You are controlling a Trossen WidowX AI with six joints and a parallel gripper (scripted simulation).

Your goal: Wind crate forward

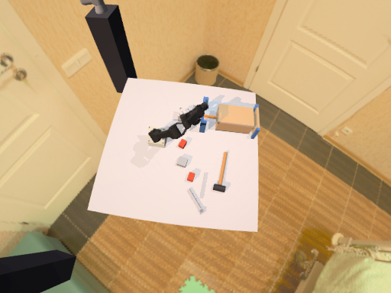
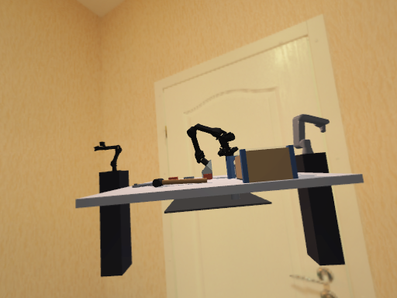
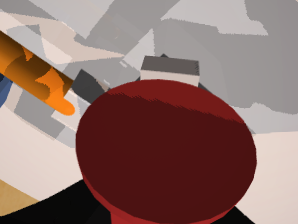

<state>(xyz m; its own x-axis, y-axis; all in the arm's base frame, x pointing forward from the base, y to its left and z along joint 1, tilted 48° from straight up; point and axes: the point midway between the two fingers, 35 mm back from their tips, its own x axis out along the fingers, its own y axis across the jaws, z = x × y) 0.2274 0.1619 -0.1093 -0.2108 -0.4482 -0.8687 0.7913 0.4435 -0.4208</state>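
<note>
Right now the winch handle is 20 mm behind my gripper tip, 20 mm to the left of it and 30 mm below it. From my gripper tip the other things lie so: red knob (10 mm ahead, 10 mm to the right); then blue frame (100 mm ahead, 70 mm to the left, 30 mm below); then white winch (70 mm behind, 50 mm to the left, 100 mm below).
</note>
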